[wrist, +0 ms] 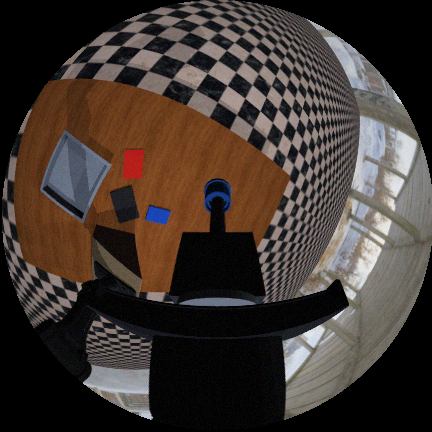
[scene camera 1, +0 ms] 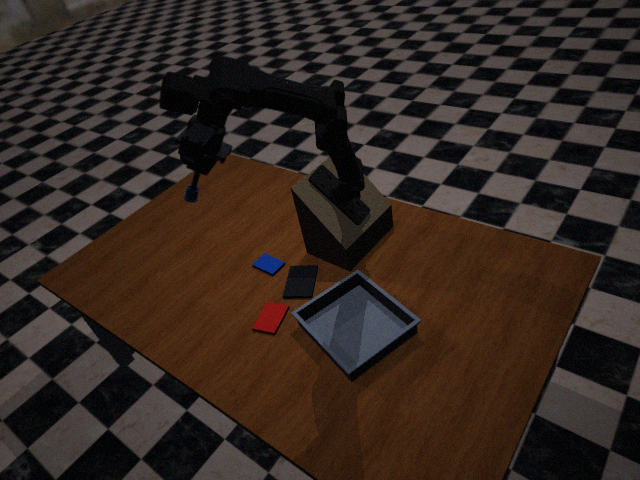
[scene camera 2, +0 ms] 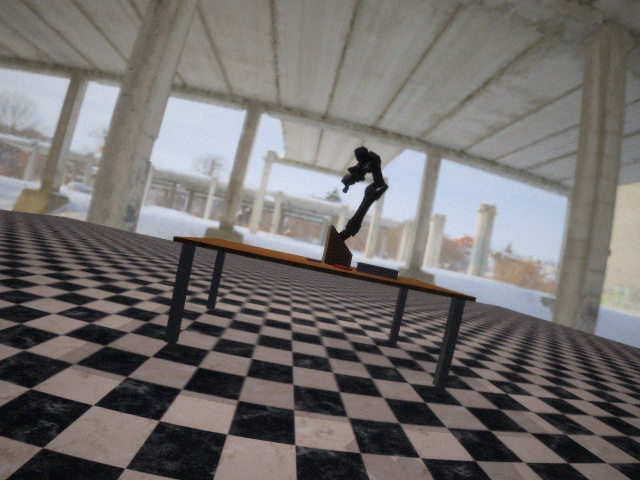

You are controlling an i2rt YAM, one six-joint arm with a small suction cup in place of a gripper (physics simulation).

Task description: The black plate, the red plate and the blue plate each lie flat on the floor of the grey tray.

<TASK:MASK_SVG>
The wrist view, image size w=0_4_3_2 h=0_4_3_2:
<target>my suction cup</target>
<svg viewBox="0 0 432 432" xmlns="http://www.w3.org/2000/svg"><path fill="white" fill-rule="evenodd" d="M213 178L207 181L203 190L204 207L210 212L209 232L182 231L168 294L173 303L108 289L96 278L91 286L85 305L113 324L135 335L152 340L148 401L149 411L154 421L203 430L243 429L266 425L284 419L285 367L282 340L295 337L316 327L342 311L349 304L339 279L335 279L326 289L315 293L261 303L266 294L253 233L225 232L224 212L231 205L231 189L228 182L224 179Z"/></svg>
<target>black plate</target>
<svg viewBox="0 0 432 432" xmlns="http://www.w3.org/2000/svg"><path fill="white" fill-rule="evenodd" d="M131 185L109 192L118 223L139 217Z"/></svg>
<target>grey tray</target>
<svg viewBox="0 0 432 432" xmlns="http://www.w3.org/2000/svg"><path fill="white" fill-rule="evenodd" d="M64 129L47 164L40 191L66 212L83 222L92 199L112 164Z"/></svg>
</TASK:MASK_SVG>
